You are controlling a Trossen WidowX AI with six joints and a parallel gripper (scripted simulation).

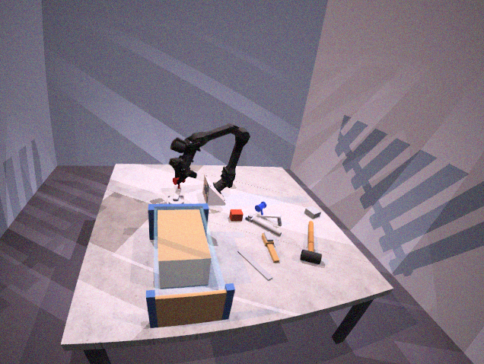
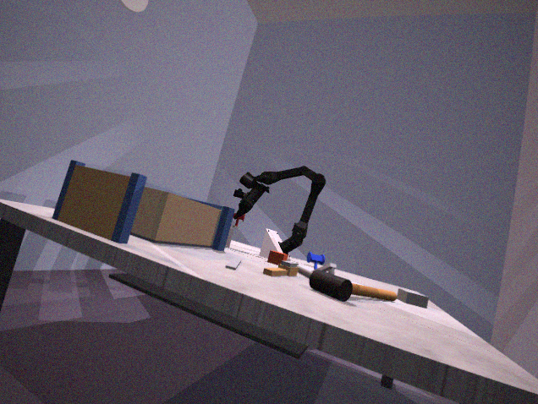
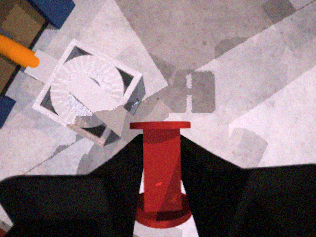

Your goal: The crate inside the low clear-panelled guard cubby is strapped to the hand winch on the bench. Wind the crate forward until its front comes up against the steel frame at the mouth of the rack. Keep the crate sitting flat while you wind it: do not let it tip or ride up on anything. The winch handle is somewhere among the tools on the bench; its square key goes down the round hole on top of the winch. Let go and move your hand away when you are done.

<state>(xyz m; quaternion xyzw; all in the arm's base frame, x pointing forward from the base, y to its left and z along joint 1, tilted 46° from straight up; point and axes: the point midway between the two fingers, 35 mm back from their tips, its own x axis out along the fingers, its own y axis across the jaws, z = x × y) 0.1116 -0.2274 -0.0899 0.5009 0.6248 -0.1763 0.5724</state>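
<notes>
The red winch handle grip lies 10 mm behind my gripper tip and 10 mm to the left of it. Also, from my gripper tip: winch handle 30 mm ahead, 10 mm to the left, 30 mm below; pale winch body 80 mm ahead, 10 mm to the right, 100 mm below; clear-panelled cubby 490 mm ahead, 40 mm to the left, 20 mm below.
</notes>
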